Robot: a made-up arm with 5 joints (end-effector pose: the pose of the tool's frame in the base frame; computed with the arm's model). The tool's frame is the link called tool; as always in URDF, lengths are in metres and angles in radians.
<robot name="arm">
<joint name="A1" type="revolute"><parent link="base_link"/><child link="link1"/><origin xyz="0.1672 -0.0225 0.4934" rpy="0 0 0"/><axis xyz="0 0 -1"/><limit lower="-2.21" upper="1.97" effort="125" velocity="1.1"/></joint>
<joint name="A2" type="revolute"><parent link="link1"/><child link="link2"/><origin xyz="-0.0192 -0.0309 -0.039" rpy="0 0 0"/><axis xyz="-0.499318 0.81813 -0.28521"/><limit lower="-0.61" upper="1.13" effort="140" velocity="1.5"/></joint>
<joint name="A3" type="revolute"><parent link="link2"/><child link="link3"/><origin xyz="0.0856 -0.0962 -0.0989" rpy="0 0 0"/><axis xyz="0 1 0"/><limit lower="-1.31" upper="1.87" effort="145" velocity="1.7"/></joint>
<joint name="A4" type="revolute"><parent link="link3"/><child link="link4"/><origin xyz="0.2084 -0.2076 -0.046" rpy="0 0 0"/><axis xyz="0.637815 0.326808 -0.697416"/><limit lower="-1.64" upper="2.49" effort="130" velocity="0.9"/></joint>
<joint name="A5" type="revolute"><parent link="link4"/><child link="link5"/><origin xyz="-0.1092 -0.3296 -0.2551" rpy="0 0 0"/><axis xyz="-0.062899 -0.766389 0.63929"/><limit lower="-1.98" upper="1.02" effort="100" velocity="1.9"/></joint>
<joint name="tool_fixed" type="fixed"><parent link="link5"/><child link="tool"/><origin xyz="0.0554 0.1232 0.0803" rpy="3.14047 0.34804 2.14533"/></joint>
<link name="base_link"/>
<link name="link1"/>
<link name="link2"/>
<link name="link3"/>
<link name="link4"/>
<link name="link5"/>
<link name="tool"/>
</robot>
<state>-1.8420 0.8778 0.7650 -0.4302 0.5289</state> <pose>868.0 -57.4 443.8 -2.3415 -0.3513 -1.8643</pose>
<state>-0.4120 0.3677 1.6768 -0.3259 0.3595</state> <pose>186.8 -663.5 359.5 -1.9412 -0.8336 2.5174</pose>
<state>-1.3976 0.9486 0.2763 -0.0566 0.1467</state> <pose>772.6 -314.0 401.3 -2.0927 0.1209 -2.6544</pose>
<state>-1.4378 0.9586 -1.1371 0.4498 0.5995</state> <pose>715.8 -85.6 348.8 2.6146 0.9734 -2.8743</pose>
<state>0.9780 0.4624 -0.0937 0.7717 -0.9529</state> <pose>-315.4 -274.5 64.7 -2.0132 -0.0145 -0.0825</pose>
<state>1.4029 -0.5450 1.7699 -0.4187 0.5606</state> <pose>-328.2 -196.8 82.6 3.1258 -0.3914 1.8028</pose>
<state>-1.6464 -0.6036 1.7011 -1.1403 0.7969</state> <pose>620.2 319.7 -19.4 2.6755 0.2685 -0.7999</pose>
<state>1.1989 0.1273 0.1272 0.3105 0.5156</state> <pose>-280.5 -209.2 142.2 3.0191 0.3325 0.9366</pose>
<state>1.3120 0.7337 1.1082 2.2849 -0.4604</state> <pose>13.1 69.6 260.5 -2.7452 0.8553 -2.5078</pose>
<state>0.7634 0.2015 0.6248 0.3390 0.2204</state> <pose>-246.7 -312.1 177.2 -2.5430 -0.0355 1.2040</pose>
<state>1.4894 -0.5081 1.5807 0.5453 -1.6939</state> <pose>-340.3 144.9 53.6 -0.5224 0.4202 -0.1590</pose>
